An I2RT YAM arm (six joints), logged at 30 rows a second.
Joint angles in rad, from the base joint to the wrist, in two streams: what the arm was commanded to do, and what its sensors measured. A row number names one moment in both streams.
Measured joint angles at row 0: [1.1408 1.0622 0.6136 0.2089 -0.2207 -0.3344]
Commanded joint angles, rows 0 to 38: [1.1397 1.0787 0.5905 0.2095 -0.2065 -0.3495]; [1.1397 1.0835 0.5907 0.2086 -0.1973 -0.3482]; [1.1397 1.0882 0.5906 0.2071 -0.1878 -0.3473]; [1.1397 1.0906 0.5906 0.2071 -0.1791 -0.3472]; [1.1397 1.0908 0.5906 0.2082 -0.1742 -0.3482]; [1.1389 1.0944 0.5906 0.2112 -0.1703 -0.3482]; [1.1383 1.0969 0.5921 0.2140 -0.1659 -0.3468]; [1.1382 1.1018 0.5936 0.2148 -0.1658 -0.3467]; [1.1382 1.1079 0.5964 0.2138 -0.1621 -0.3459]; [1.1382 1.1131 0.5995 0.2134 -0.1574 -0.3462]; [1.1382 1.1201 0.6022 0.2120 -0.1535 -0.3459]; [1.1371 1.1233 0.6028 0.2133 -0.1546 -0.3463]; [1.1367 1.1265 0.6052 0.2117 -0.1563 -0.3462]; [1.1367 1.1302 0.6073 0.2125 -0.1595 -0.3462]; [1.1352 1.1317 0.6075 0.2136 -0.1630 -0.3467]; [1.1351 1.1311 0.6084 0.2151 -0.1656 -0.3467]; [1.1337 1.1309 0.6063 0.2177 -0.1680 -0.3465]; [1.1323 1.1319 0.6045 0.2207 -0.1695 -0.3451]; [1.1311 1.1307 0.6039 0.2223 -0.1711 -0.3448]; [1.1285 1.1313 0.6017 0.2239 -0.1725 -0.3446]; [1.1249 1.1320 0.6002 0.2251 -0.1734 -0.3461]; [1.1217 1.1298 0.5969 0.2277 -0.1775 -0.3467]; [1.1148 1.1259 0.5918 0.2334 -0.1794 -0.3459]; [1.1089 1.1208 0.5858 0.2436 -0.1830 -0.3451]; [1.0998 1.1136 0.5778 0.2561 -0.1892 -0.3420]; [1.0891 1.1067 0.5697 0.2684 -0.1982 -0.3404]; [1.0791 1.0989 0.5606 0.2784 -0.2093 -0.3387]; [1.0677 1.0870 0.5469 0.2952 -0.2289 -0.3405]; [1.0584 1.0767 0.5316 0.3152 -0.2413 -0.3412]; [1.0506 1.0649 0.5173 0.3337 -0.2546 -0.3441]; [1.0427 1.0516 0.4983 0.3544 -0.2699 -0.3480]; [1.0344 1.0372 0.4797 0.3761 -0.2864 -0.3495]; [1.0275 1.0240 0.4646 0.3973 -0.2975 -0.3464]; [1.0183 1.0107 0.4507 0.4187 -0.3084 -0.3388]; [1.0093 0.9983 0.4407 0.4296 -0.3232 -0.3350]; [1.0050 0.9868 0.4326 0.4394 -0.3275 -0.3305]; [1.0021 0.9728 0.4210 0.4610 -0.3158 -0.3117]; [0.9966 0.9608 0.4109 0.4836 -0.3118 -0.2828]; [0.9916 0.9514 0.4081 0.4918 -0.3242 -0.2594]
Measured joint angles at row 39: [1.0142 0.9936 0.4377 0.4316 -0.3252 -0.3019]
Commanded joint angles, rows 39 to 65: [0.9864 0.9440 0.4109 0.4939 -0.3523 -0.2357]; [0.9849 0.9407 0.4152 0.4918 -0.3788 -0.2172]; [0.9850 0.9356 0.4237 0.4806 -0.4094 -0.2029]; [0.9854 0.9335 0.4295 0.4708 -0.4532 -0.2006]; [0.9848 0.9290 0.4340 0.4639 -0.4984 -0.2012]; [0.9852 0.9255 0.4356 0.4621 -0.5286 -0.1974]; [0.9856 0.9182 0.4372 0.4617 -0.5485 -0.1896]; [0.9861 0.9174 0.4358 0.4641 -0.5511 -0.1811]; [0.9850 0.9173 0.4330 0.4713 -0.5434 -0.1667]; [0.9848 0.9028 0.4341 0.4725 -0.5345 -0.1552]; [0.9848 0.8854 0.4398 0.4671 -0.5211 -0.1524]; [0.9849 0.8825 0.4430 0.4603 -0.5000 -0.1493]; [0.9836 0.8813 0.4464 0.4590 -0.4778 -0.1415]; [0.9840 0.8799 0.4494 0.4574 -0.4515 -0.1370]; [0.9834 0.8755 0.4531 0.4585 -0.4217 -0.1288]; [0.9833 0.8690 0.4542 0.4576 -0.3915 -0.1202]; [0.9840 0.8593 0.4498 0.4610 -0.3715 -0.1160]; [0.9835 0.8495 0.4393 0.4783 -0.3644 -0.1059]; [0.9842 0.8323 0.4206 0.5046 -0.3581 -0.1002]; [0.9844 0.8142 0.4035 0.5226 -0.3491 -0.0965]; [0.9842 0.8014 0.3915 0.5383 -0.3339 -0.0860]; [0.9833 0.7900 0.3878 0.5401 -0.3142 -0.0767]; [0.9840 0.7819 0.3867 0.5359 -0.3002 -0.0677]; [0.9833 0.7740 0.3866 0.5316 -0.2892 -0.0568]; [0.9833 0.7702 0.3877 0.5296 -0.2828 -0.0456]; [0.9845 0.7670 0.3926 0.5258 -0.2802 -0.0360]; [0.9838 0.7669 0.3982 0.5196 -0.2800 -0.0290]
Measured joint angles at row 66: [0.9852 0.8040 0.3813 0.4316 -0.3584 -0.0975]
